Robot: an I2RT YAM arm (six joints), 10 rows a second.
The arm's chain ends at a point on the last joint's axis. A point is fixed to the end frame.
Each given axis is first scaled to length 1.
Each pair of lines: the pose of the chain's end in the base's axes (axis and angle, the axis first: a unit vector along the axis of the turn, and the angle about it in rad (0 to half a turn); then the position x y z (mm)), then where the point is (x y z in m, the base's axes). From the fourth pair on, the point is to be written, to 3 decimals.
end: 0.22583, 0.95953, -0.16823, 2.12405, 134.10, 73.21, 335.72
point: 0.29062 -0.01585 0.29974
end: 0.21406, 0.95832, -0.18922, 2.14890, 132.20, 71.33, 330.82
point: 0.28702 -0.01986 0.29290
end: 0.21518, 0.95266, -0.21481, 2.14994, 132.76, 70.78, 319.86
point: 0.28506 -0.02568 0.28487
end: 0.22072, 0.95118, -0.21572, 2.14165, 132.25, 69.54, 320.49
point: 0.284 -0.028 0.287
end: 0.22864, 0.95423, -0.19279, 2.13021, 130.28, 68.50, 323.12
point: 0.284 -0.026 0.289
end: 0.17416, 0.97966, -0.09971, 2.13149, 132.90, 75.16, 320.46
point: 0.300 0.011 0.277
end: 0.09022, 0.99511, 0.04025, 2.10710, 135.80, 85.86, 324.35
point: 0.314 0.071 0.282
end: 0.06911, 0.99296, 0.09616, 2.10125, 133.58, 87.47, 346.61
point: 0.313 0.090 0.307
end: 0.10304, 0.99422, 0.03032, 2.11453, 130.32, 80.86, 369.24
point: 0.308 0.061 0.325
